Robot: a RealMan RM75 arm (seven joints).
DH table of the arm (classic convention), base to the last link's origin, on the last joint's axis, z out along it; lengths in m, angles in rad. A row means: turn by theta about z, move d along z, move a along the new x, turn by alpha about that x. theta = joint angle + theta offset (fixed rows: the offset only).
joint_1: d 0.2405; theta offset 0; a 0; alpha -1.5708
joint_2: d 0; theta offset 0; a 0; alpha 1.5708
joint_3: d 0.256; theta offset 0; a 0; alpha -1.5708
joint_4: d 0; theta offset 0; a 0; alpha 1.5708
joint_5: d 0.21; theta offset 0; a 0; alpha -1.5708
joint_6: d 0; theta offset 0; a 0; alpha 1.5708
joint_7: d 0.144; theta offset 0; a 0; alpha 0
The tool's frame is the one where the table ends.
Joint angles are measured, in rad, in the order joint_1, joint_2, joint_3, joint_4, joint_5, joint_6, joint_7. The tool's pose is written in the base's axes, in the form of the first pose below.
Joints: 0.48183, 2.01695, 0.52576, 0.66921, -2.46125, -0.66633, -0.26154
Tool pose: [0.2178, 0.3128, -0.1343, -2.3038, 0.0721, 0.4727]
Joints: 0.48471, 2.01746, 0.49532, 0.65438, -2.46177, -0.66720, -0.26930
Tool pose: [0.2221, 0.3078, -0.1383, -2.3307, 0.0442, 0.4467]
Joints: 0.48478, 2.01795, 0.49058, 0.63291, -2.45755, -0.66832, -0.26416
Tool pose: [0.2289, 0.3082, -0.1375, -2.3309, 0.0526, 0.4237]
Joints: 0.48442, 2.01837, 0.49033, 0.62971, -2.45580, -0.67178, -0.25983
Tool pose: [0.2295, 0.3083, -0.1371, -2.3286, 0.0588, 0.4261]
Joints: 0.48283, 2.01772, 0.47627, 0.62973, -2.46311, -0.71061, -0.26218
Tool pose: [0.2255, 0.3052, -0.1366, -2.3263, 0.0262, 0.4620]
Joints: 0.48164, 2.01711, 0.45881, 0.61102, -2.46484, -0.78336, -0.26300
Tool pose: [0.2233, 0.3030, -0.1325, -2.3061, -0.0140, 0.5128]
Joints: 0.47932, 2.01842, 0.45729, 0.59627, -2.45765, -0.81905, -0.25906
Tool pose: [0.2241, 0.3034, -0.1291, -2.2855, -0.0141, 0.5356]
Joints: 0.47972, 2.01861, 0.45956, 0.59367, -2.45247, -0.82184, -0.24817
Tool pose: [0.2245, 0.3045, -0.1281, -2.2803, 0.0033, 0.5421]
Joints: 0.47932, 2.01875, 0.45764, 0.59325, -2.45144, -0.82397, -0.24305
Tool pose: [0.2246, 0.3041, -0.1282, -2.2810, 0.0089, 0.5463]
